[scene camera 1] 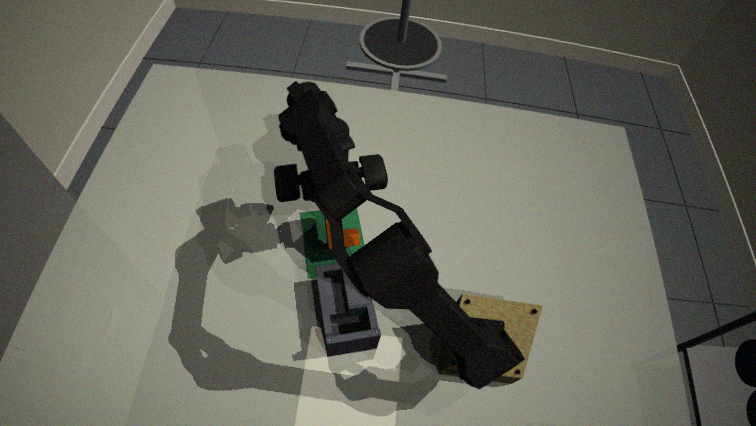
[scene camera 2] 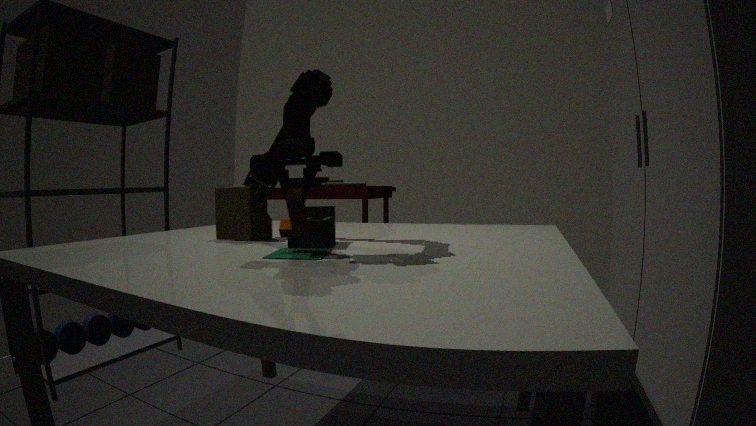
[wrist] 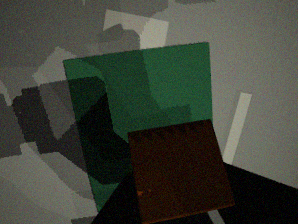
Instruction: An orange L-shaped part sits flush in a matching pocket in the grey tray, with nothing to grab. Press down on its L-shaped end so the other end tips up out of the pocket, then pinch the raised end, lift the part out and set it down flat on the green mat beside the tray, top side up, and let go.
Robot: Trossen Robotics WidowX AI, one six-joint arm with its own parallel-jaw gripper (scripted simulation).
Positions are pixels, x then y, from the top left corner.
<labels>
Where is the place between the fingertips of my gripper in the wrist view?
At 170, 175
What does my gripper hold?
An orange L-shaped part.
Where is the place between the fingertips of my gripper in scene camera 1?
331, 203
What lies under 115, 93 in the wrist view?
A green mat.
</labels>
